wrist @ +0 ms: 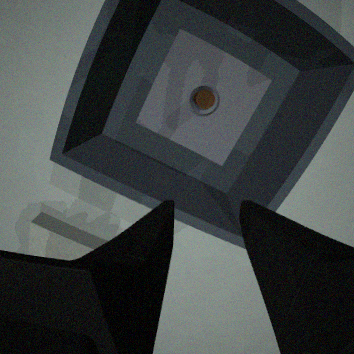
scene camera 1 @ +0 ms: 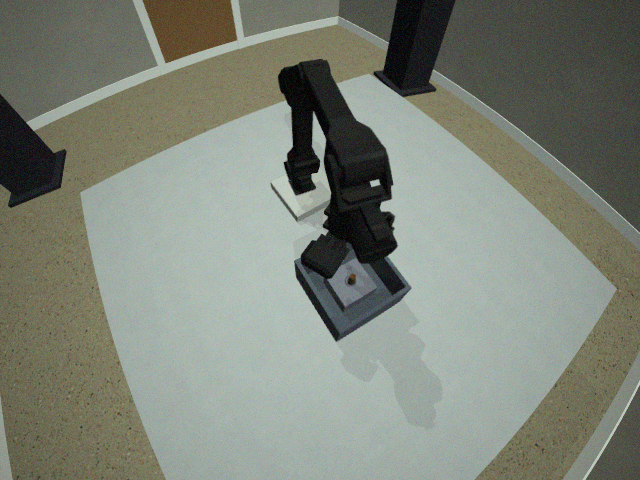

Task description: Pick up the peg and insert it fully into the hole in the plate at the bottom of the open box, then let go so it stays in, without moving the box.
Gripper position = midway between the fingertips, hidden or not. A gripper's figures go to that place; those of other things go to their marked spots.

Labels:
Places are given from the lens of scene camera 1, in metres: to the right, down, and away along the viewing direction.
gripper point(scene camera 1: 338, 249): 0.04, 0.02, 0.58
grey box point(scene camera 1: 391, 286): 0.17, 0.11, 0.68
light grey plate point(scene camera 1: 346, 296): 0.06, 0.13, 0.64

